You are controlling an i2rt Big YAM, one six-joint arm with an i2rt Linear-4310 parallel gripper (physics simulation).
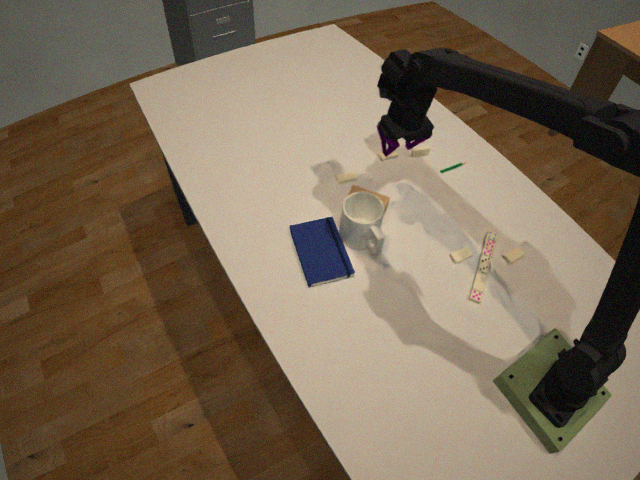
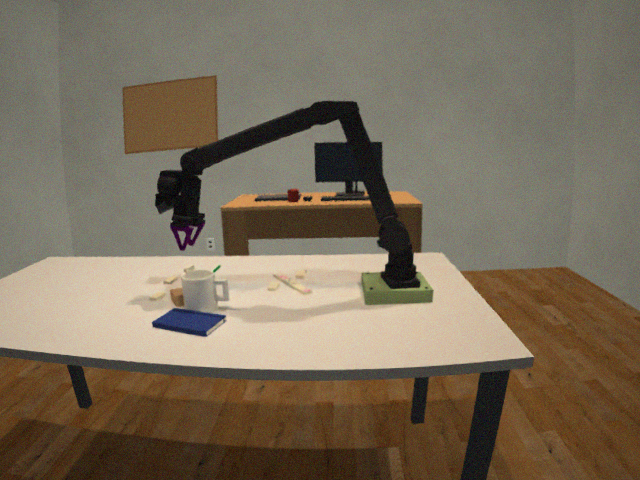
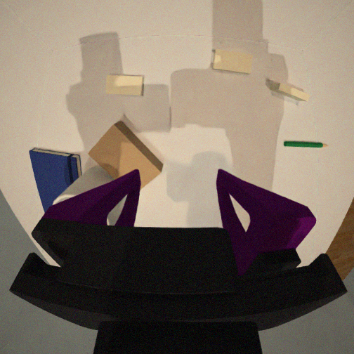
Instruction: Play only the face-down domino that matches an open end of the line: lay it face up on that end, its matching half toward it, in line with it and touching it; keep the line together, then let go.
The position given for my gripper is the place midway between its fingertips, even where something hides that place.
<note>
In view: my gripper (image 1: 396, 151), a white mug (image 2: 199, 286), a brown block (image 3: 119, 150) and a blue notebook (image 1: 323, 257).
The white mug is seen too in image 3 (image 3: 93, 177). The blue notebook also shows in image 2 (image 2: 197, 323) and in image 3 (image 3: 53, 171). My gripper also shows in image 2 (image 2: 186, 247) and in image 3 (image 3: 178, 175).
</note>
